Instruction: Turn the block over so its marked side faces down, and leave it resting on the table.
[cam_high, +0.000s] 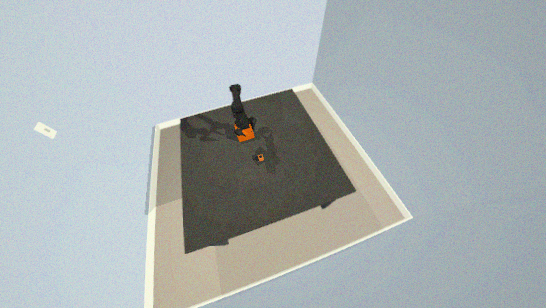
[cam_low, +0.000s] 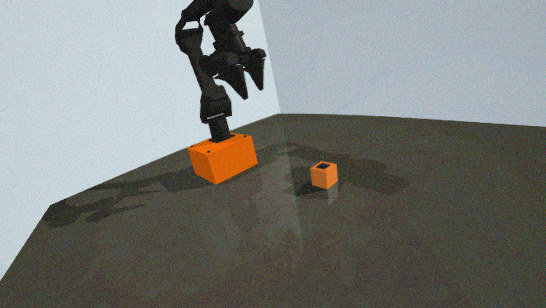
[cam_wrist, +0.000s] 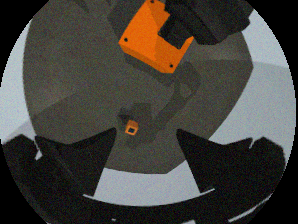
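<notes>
Right now my gripper tip is 17 cm above the orange block, 14 cm short of it and 3 cm to the right of it.
</notes>
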